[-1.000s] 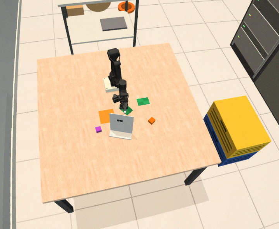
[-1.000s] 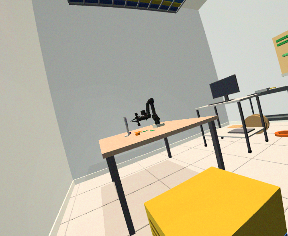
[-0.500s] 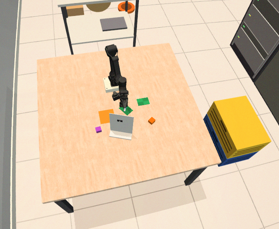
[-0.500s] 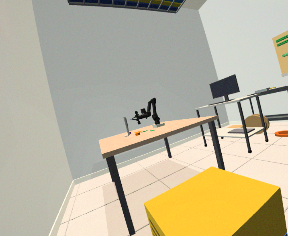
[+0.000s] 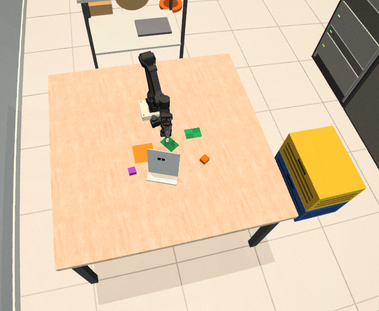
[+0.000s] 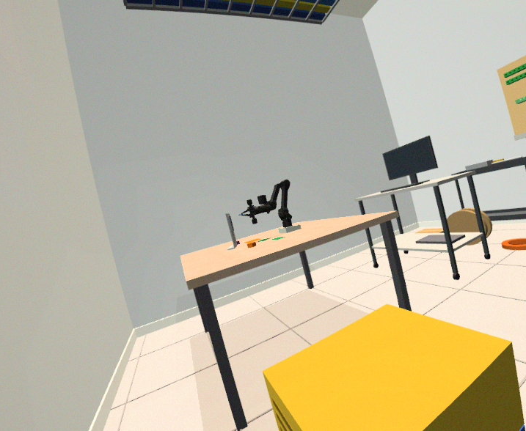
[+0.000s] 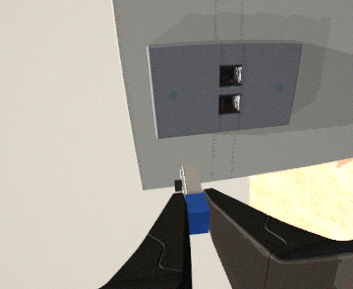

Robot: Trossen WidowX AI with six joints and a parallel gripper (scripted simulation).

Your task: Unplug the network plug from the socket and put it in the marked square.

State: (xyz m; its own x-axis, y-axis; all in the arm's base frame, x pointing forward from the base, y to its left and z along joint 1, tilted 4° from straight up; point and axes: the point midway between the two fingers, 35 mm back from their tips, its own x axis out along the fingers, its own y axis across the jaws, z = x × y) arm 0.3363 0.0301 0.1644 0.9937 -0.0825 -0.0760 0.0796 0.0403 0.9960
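My gripper tip is 70 mm past the orange square, 130 mm to the left of it and 230 mm above it. From my gripper tip the other things lie so: network plug (right at my gripper tip); grey upright panel (100 mm ahead, 40 mm to the right, 110 mm below).
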